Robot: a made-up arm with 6 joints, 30 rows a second.
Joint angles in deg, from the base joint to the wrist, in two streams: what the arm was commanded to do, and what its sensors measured. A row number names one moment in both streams.
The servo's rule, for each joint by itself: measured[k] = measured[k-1] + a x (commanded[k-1-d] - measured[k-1]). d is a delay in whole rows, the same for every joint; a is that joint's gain. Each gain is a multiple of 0.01, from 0.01 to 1. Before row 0 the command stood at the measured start. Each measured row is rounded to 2 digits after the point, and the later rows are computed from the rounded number. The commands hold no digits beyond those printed.
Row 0, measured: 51.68, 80.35, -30.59, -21.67, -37.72, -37.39
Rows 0 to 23, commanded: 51.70, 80.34, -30.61, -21.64, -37.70, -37.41; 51.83, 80.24, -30.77, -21.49, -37.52, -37.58; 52.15, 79.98, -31.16, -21.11, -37.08, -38.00; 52.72, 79.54, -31.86, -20.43, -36.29, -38.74; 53.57, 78.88, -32.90, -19.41, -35.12, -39.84; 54.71, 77.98, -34.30, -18.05, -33.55, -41.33; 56.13, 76.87, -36.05, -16.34, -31.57, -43.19; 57.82, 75.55, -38.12, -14.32, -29.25, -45.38; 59.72, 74.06, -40.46, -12.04, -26.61, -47.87; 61.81, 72.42, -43.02, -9.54, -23.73, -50.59; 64.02, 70.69, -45.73, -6.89, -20.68, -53.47; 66.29, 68.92, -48.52, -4.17, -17.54, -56.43; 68.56, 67.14, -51.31, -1.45, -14.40, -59.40; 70.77, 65.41, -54.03, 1.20, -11.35, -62.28; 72.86, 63.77, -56.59, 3.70, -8.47, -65.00; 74.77, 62.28, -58.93, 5.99, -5.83, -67.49; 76.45, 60.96, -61.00, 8.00, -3.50, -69.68; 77.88, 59.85, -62.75, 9.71, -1.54, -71.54; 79.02, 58.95, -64.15, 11.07, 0.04, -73.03; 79.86, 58.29, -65.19, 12.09, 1.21, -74.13; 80.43, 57.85, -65.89, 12.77, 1.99, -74.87; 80.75, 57.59, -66.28, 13.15, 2.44, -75.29; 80.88, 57.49, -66.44, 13.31, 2.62, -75.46; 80.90, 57.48, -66.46, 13.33, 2.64, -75.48
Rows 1 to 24, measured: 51.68, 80.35, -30.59, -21.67, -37.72, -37.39; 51.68, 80.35, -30.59, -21.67, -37.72, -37.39; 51.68, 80.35, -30.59, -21.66, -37.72, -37.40; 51.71, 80.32, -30.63, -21.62, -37.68, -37.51; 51.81, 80.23, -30.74, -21.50, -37.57, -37.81; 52.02, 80.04, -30.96, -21.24, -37.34, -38.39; 52.38, 79.73, -31.35, -20.80, -36.94, -39.29; 52.92, 79.26, -31.94, -20.14, -36.33, -40.55; 53.66, 78.61, -32.76, -19.23, -35.47, -42.19; 54.62, 77.78, -33.83, -18.05, -34.35, -44.17; 55.79, 76.78, -35.16, -16.61, -32.96, -46.46; 57.17, 75.60, -36.73, -14.91, -31.30, -49.02; 58.75, 74.27, -38.53, -12.99, -29.39, -51.78; 60.48, 72.83, -40.53, -10.87, -27.26, -54.66; 62.34, 71.29, -42.69, -8.61, -24.95, -57.60; 64.28, 69.70, -44.96, -6.26, -22.50, -60.50; 66.25, 68.10, -47.29, -3.87, -19.97, -63.29; 68.21, 66.53, -49.62, -1.50, -17.42, -65.89; 70.11, 65.03, -51.90, 0.78, -14.91, -68.24; 71.90, 63.63, -54.07, 2.92, -12.50, -70.29; 73.54, 62.37, -56.09, 4.88, -10.24, -71.99; 74.99, 61.27, -57.91, 6.61, -8.18, -73.32; 76.24, 60.35, -59.51, 8.09, -6.35, -74.28; 77.28, 59.60, -60.86, 9.30, -4.77, -74.91
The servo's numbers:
d 2
a 0.23 0.27 0.20 0.24 0.18 0.62

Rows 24 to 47, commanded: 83.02, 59.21, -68.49, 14.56, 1.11, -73.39; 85.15, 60.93, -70.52, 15.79, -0.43, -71.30; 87.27, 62.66, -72.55, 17.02, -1.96, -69.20; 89.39, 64.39, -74.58, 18.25, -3.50, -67.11; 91.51, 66.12, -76.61, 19.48, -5.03, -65.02; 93.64, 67.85, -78.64, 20.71, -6.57, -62.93; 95.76, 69.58, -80.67, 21.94, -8.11, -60.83; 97.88, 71.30, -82.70, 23.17, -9.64, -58.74; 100.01, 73.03, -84.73, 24.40, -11.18, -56.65; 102.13, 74.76, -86.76, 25.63, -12.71, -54.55; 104.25, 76.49, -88.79, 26.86, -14.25, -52.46; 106.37, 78.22, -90.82, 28.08, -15.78, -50.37; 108.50, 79.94, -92.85, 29.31, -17.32, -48.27; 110.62, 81.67, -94.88, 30.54, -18.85, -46.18; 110.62, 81.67, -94.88, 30.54, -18.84, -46.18; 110.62, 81.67, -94.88, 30.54, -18.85, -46.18; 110.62, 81.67, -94.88, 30.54, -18.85, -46.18; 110.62, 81.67, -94.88, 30.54, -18.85, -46.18; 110.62, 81.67, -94.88, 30.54, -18.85, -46.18; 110.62, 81.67, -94.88, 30.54, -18.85, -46.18; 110.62, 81.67, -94.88, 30.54, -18.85, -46.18; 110.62, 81.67, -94.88, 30.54, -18.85, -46.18; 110.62, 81.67, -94.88, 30.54, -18.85, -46.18; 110.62, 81.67, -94.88, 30.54, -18.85, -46.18
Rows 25 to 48, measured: 78.11, 59.03, -61.98, 10.26, -3.44, -75.25; 78.75, 58.61, -62.88, 11.00, -2.35, -75.39; 79.73, 58.77, -64.00, 11.85, -1.73, -74.15; 80.98, 59.35, -65.30, 12.80, -1.50, -72.38; 82.43, 60.24, -66.75, 13.81, -1.58, -70.41; 84.03, 61.36, -68.32, 14.88, -1.93, -68.36; 85.75, 62.65, -69.98, 15.98, -2.49, -66.29; 87.56, 64.05, -71.71, 17.12, -3.22, -64.21; 89.45, 65.54, -73.50, 18.28, -4.10, -62.11; 91.39, 67.10, -75.34, 19.45, -5.10, -60.02; 93.37, 68.70, -77.22, 20.64, -6.19, -57.93; 95.38, 70.34, -79.13, 21.84, -7.36, -55.83; 97.42, 72.00, -81.06, 23.04, -8.60, -53.74; 99.48, 73.68, -83.01, 24.25, -9.89, -51.65; 101.55, 75.37, -84.98, 25.46, -11.23, -49.55; 103.64, 77.07, -86.96, 26.68, -12.60, -47.46; 105.25, 78.31, -88.54, 27.61, -13.72, -46.67; 106.49, 79.22, -89.81, 28.31, -14.64, -46.37; 107.44, 79.88, -90.82, 28.85, -15.40, -46.25; 108.17, 80.36, -91.63, 29.26, -16.02, -46.21; 108.73, 80.71, -92.28, 29.57, -16.53, -46.19; 109.16, 80.97, -92.80, 29.80, -16.95, -46.18; 109.50, 81.16, -93.22, 29.98, -17.29, -46.18; 109.76, 81.30, -93.55, 30.11, -17.57, -46.18
